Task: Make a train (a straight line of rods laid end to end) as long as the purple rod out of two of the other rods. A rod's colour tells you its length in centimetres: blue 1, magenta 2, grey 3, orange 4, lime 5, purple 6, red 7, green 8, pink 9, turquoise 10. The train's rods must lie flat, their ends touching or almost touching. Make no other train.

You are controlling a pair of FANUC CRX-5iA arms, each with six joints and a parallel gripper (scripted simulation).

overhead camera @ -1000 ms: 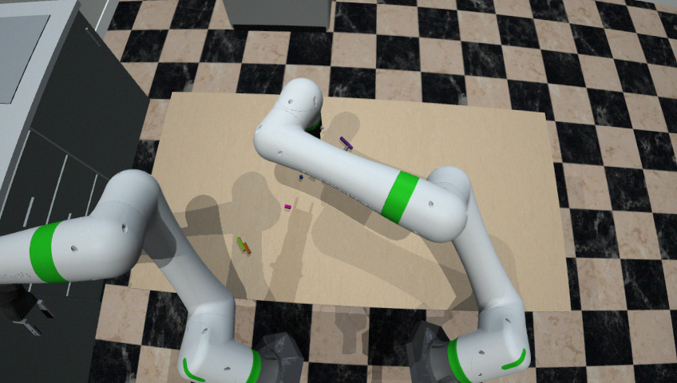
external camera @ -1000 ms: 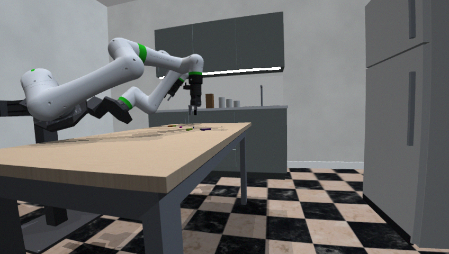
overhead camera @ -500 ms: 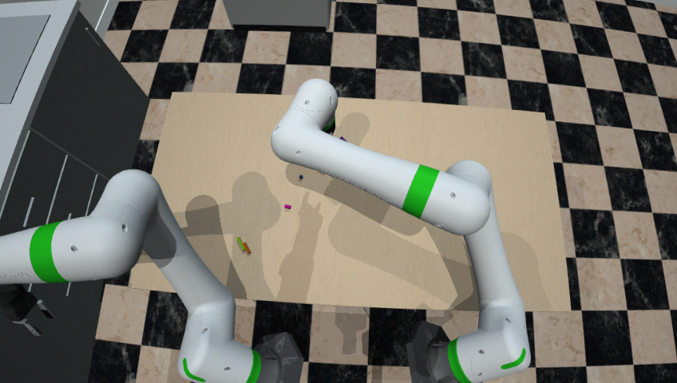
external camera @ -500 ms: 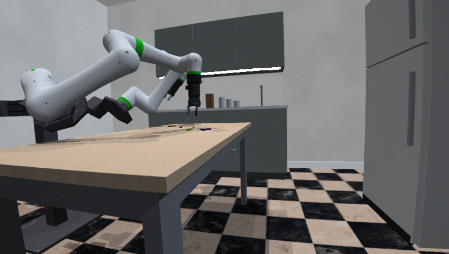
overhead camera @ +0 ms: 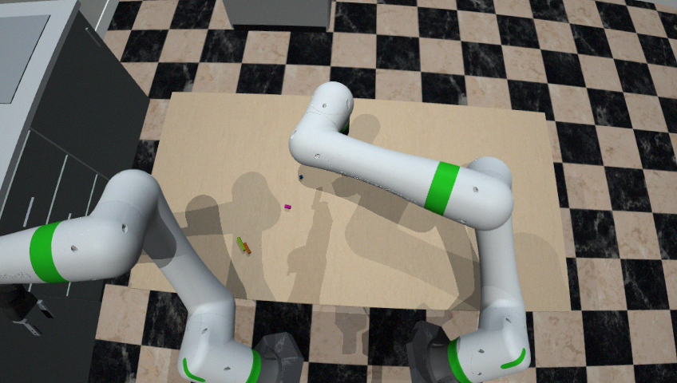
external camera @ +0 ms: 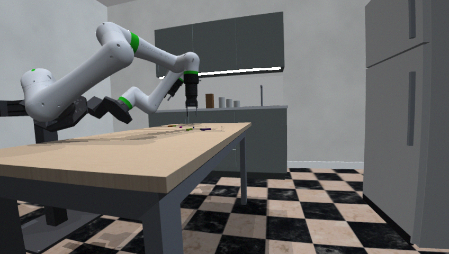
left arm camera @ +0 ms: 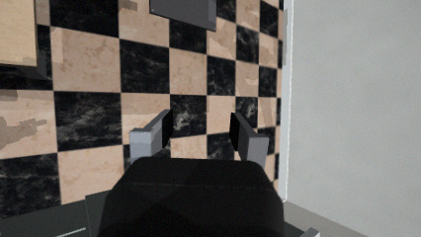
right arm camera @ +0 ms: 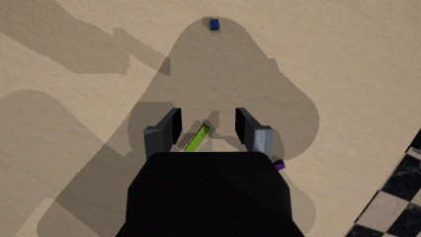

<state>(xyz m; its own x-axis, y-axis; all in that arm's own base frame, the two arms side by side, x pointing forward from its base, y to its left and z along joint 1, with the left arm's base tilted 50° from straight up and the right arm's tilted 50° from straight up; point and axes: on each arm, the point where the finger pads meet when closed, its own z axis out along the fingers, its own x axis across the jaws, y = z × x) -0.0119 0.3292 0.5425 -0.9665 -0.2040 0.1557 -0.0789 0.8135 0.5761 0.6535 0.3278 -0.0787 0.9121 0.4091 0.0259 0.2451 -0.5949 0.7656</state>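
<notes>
The grey rod is 90 mm below my right hand, 80 mm ahead of it and 70 mm to the right of it. The rest, counted from my right hand: blue rod (100 mm to the left, 90 mm below, 20 mm behind); magenta rod (150 mm to the left, 130 mm behind, 90 mm below); purple rod (110 mm ahead, 90 mm below, 70 mm to the right).
</notes>
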